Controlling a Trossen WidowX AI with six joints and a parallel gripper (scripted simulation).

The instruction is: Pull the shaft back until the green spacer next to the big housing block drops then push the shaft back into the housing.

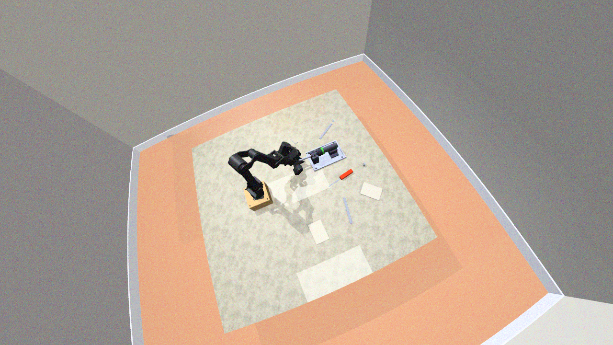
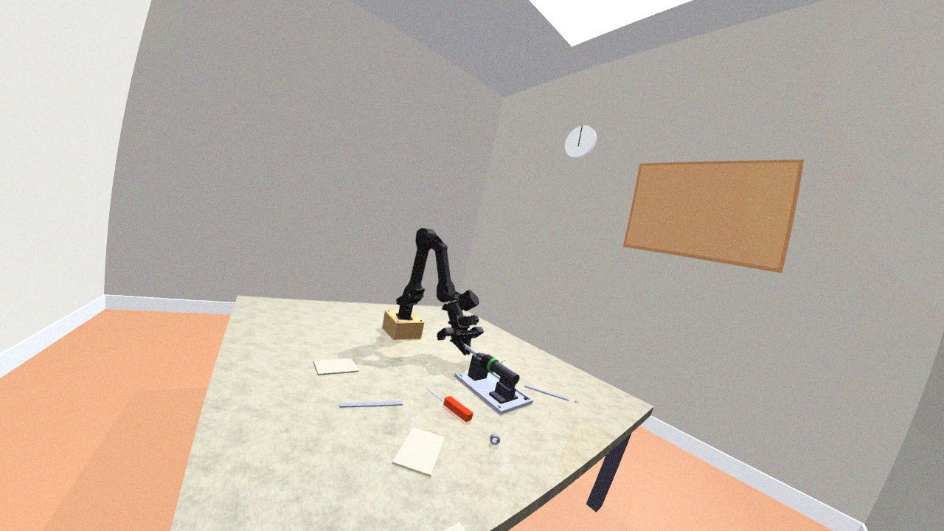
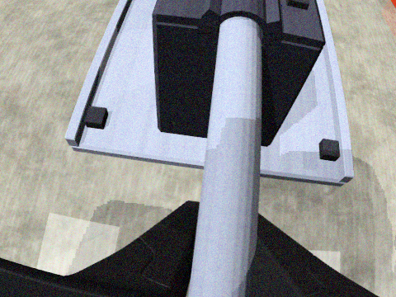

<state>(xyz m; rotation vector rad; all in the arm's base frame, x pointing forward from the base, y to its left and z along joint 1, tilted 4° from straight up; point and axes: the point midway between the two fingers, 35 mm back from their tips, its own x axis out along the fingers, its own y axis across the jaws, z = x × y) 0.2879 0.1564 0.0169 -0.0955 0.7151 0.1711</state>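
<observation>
Right now my gripper tip is 6 cm short of the grey shaft, 1 cm to the right of it and 2 cm below it. The rest, counted from my gripper tip: fixture: 16 cm ahead, 3 cm to the left, 1 cm below; green spacer: 13 cm ahead, 2 cm to the left, 2 cm above.
</observation>
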